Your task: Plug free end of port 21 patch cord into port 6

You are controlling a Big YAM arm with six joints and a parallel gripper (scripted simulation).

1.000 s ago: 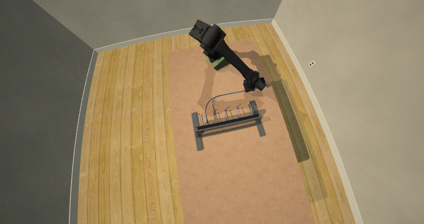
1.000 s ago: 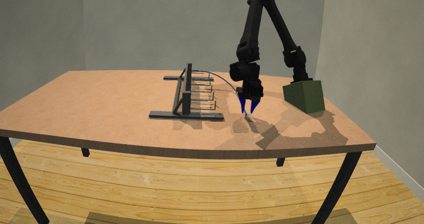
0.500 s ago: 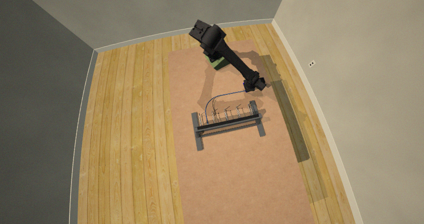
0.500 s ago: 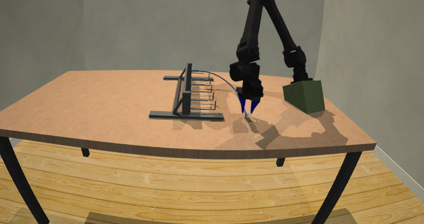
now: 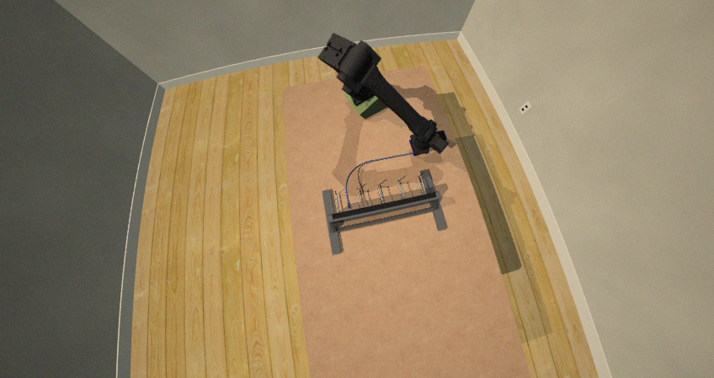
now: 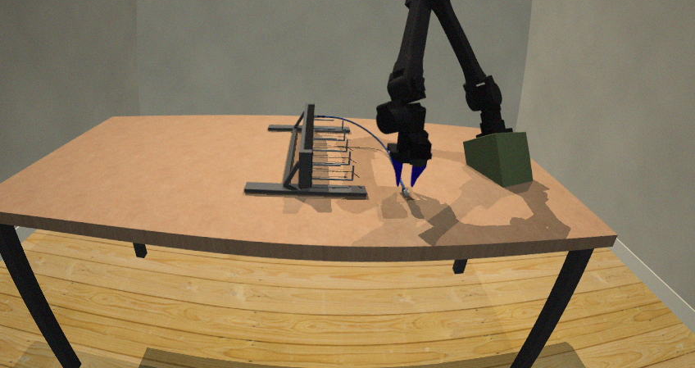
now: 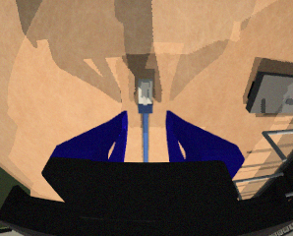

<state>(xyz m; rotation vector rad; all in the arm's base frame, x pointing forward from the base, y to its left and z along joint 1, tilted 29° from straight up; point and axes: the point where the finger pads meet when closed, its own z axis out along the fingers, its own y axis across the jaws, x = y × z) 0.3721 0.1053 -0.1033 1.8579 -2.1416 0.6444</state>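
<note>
Now: the plug 20 mm to the left of my hand and 20 mm below it.
</note>
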